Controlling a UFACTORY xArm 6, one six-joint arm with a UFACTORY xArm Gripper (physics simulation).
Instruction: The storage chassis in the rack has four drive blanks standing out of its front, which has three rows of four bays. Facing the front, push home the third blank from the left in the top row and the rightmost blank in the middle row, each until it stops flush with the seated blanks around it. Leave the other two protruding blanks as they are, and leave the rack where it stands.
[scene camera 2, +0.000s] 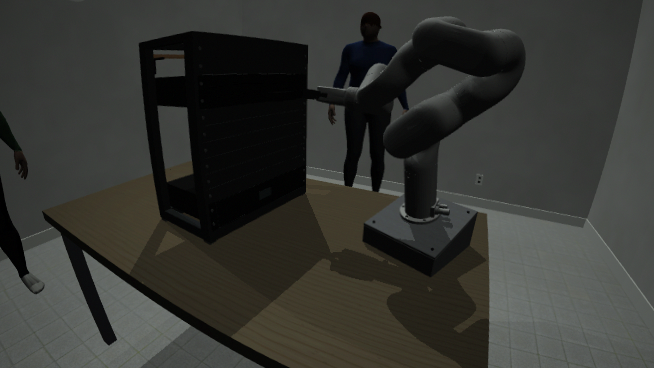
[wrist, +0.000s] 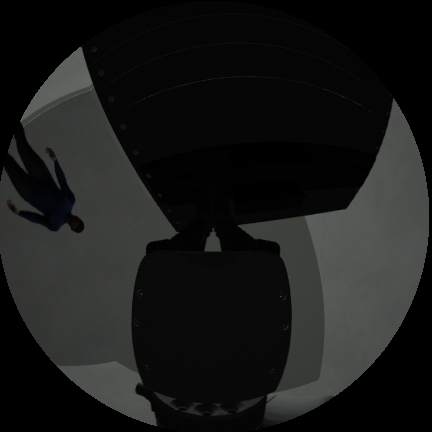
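Note:
The black rack stands upright on the table. The storage chassis is a darker band high in its front. Its individual blanks and bays are too dark to tell apart, so I cannot tell which stand out or sit flush. My gripper is shut and empty, its fingers pointing at the chassis front. In the scene view the fingertips meet the rack's far front edge. In the wrist view they overlap the dark chassis band; whether they touch a blank cannot be told.
The wooden table carries the rack and the arm's grey base block. The arm arches above the base towards the rack. A person in blue stands behind the table. Another person shows partly at the left.

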